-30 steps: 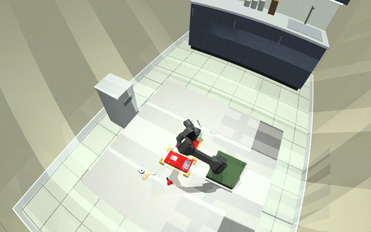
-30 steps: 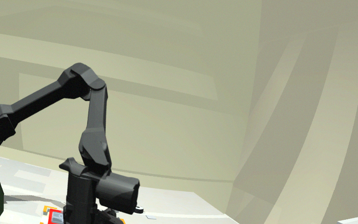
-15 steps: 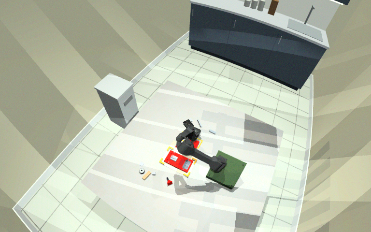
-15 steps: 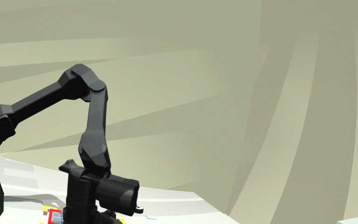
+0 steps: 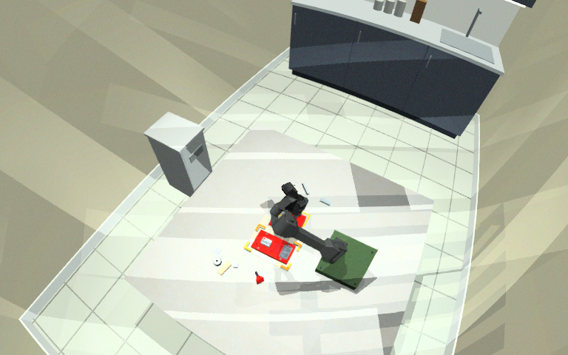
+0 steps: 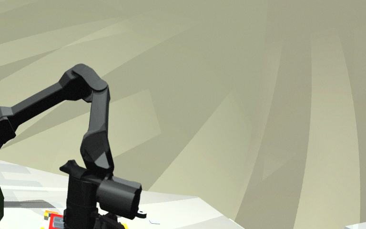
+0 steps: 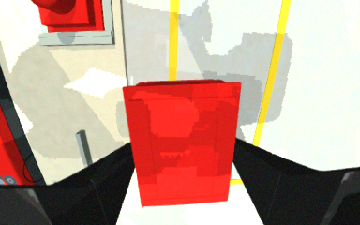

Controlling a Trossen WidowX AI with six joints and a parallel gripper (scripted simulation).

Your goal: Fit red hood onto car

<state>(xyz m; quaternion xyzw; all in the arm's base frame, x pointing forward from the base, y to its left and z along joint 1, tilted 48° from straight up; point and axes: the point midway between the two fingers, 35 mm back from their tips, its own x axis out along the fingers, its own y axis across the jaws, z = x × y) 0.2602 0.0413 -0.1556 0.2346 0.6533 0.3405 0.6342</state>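
Now: gripper tip 200 mm to the right of the grey engine block, 50 mm short of it and 10 mm below it. Also, from my gripper tip: tan block (420 mm to the left, 150 mm ahead, 10 mm below); red hood (right at my gripper tip).
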